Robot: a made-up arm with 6 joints.
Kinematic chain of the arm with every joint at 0, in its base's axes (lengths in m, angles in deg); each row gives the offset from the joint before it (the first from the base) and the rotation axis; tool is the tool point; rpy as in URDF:
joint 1: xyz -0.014 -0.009 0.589 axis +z
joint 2: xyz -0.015 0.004 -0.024 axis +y
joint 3: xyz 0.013 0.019 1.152 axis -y
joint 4: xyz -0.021 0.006 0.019 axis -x
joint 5: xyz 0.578 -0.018 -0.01 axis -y
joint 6: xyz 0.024 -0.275 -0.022 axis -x
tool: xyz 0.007 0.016 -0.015 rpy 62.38 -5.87 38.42
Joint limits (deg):
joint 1: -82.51..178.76
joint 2: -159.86..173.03
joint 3: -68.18..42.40
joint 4: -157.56..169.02
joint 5: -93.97..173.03
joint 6: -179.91..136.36
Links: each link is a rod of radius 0.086 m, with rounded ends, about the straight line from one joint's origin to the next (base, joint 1, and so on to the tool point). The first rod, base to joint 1, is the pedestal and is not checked.
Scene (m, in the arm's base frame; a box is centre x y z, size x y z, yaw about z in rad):
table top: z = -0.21
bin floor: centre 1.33 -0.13 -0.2 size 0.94 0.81 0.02 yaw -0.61
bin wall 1: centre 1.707 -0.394 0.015 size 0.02 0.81 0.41 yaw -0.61
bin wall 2: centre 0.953 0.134 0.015 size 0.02 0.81 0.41 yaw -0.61
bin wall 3: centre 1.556 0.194 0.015 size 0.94 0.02 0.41 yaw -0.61
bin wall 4: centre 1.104 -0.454 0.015 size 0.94 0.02 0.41 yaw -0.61
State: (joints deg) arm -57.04 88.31 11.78 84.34 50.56 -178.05
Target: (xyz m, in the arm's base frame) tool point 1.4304 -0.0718 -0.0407
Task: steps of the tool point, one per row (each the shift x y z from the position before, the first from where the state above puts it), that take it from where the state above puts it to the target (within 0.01 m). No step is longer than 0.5 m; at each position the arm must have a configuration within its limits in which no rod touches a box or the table.
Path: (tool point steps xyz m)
1: 0.3238 0.3067 0.1487
2: 0.2009 0.3923 0.1448
3: 0.0566 0.4281 0.1378
4: 0.0268 0.0663 -0.2818
5: -0.0359 0.0737 -0.2867

